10 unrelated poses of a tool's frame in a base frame.
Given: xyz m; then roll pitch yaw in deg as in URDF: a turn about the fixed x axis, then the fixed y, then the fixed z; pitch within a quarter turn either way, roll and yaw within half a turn.
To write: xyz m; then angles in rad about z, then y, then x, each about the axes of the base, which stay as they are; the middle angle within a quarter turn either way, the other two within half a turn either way. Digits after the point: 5 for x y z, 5 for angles.
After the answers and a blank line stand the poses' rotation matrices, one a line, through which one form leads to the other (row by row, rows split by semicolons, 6 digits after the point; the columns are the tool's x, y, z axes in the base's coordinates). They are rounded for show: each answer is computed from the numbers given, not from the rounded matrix.
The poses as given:
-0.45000 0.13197 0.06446 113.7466 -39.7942 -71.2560
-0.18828 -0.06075 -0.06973 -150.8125 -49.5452 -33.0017
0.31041 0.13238 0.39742 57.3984 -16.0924 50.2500
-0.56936 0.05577 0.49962 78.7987 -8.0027 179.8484
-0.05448 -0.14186 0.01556 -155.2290 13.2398 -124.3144
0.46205 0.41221 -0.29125 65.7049 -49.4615 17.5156
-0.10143 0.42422 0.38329 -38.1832 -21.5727 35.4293
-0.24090 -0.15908 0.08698 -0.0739 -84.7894 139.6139
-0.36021 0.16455 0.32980 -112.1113 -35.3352 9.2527
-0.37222 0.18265 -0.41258 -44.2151 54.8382 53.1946
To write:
-0.45000 0.13197 0.06446 1.16177 -0.90103 2.09255
-0.18828 -0.06075 -0.06973 0.29323 0.96621 -3.05852
0.31041 0.13238 0.39742 0.74228 0.58500 0.90086
-0.56936 0.05577 0.49962 -3.00506 0.02964 -1.37714
-0.05448 -0.14186 0.01556 2.23854 0.48172 3.06881
0.46205 0.41221 -0.29125 0.90205 -0.02387 1.30001
-0.10143 0.42422 0.38329 0.34283 -0.63584 -0.43105
-0.24090 -0.15908 0.08698 1.67700 0.85980 1.43118
-0.36021 0.16455 0.32980 -0.63187 0.06595 -1.88361
-0.37222 0.18265 -0.41258 1.21037 -0.20883 -1.13523

0.246901 -0.569590 -0.783968; -0.727598 0.425372 -0.538201; 0.640032 0.703296 -0.309408
0.544159 -0.164302 0.822737; -0.353404 -0.934281 0.047164; 0.760918 -0.316423 -0.566463
0.614383 -0.563565 0.552203; 0.738715 0.164992 -0.653511; 0.277187 0.809427 0.517682
-0.990258 0.136053 0.029640; 0.002620 -0.194617 0.980876; 0.139220 0.971398 0.192365
-0.548750 -0.695864 0.463300; -0.804003 0.591124 -0.064439; -0.229027 -0.407856 -0.883855
0.619824 -0.784378 -0.023870; 0.195615 0.183892 -0.963285; 0.759969 0.592398 0.267417
0.757754 -0.270460 -0.593852; 0.539091 0.772250 0.336171; 0.367681 -0.574876 0.730978
-0.069175 -0.648913 0.757712; 0.058843 -0.760863 -0.646240; 0.995868 -0.000117 0.090817
0.805168 0.589374 0.065902; 0.131169 -0.285355 0.949404; 0.578359 -0.755785 -0.307066
0.345014 -0.915416 -0.207315; 0.461099 -0.027080 0.886936; -0.817529 -0.401597 0.412754

